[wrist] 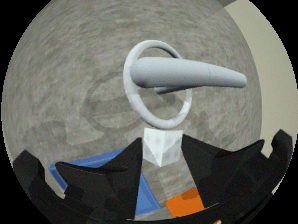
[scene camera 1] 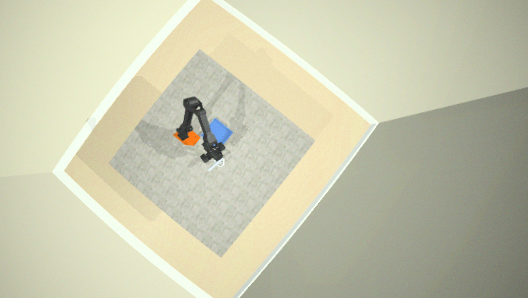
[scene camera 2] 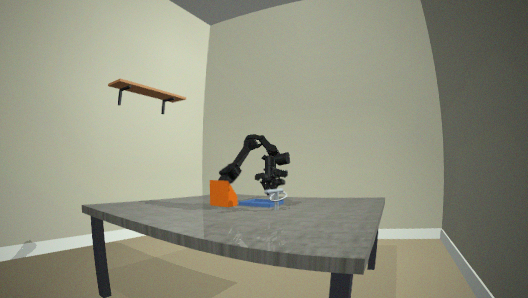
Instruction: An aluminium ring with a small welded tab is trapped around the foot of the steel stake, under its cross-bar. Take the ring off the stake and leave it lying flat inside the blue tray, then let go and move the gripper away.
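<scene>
There's a blue tray (wrist: 145,200) here, along with a steel stake (wrist: 165,74). There's also an aluminium ring (wrist: 162,146), and that ring is being held by my gripper (wrist: 161,140).
</scene>
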